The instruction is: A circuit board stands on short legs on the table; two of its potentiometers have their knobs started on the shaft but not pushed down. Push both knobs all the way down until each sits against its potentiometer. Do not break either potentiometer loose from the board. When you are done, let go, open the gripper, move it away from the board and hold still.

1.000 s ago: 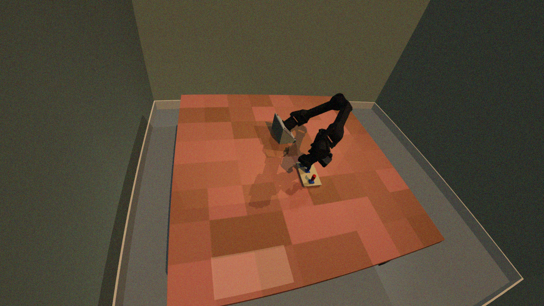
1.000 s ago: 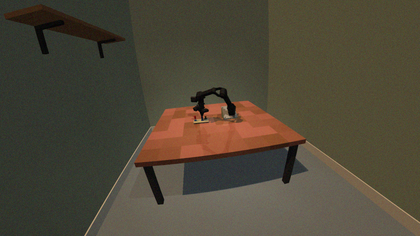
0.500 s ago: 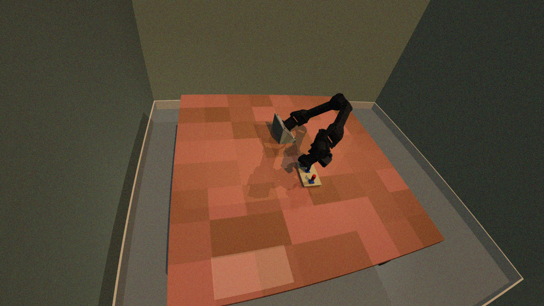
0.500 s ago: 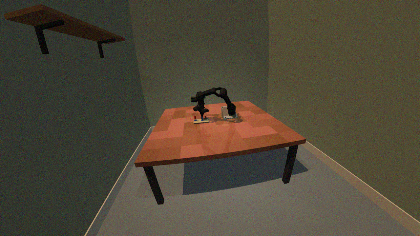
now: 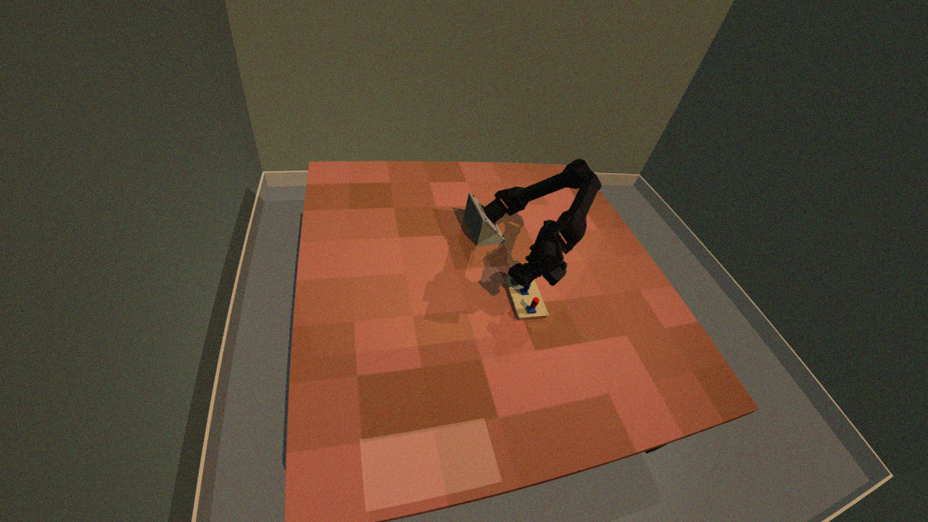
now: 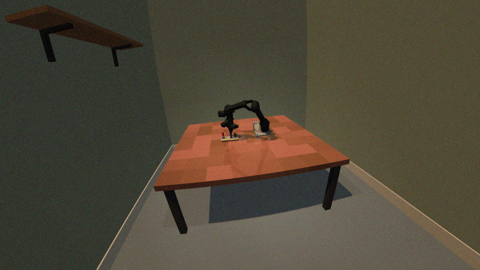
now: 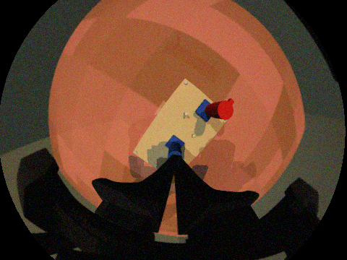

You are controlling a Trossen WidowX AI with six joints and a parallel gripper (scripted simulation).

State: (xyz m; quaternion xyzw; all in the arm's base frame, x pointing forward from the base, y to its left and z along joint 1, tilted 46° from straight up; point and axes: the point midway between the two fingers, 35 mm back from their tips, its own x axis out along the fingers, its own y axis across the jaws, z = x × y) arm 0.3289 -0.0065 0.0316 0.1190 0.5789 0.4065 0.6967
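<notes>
The potentiometer knob lies 7 cm ahead of my gripper tip, 1 cm to the right of it and 1 cm below it.
</notes>
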